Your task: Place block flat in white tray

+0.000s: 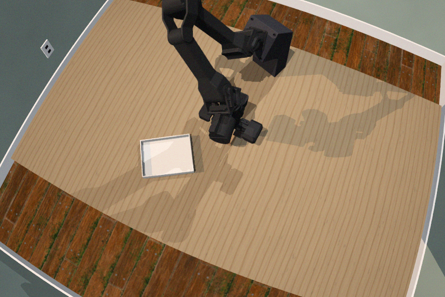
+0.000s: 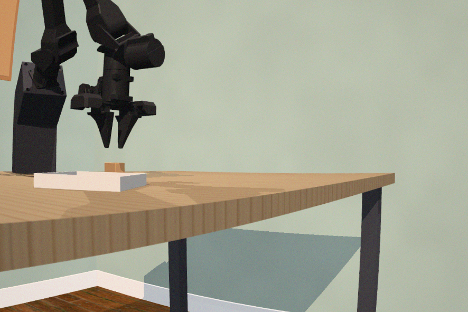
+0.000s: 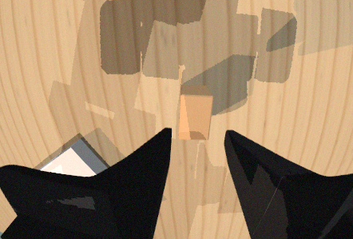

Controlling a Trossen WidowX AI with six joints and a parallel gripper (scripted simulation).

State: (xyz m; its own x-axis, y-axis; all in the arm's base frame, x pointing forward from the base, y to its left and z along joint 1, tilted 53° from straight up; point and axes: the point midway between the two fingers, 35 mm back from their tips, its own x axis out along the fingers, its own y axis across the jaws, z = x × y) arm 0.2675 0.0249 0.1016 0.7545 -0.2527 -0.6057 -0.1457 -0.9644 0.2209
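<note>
Right now my hand is 80 mm above the wooden block. From my hand the other things lie so: white tray (190 mm to the right, 120 mm ahead, 90 mm below).
</note>
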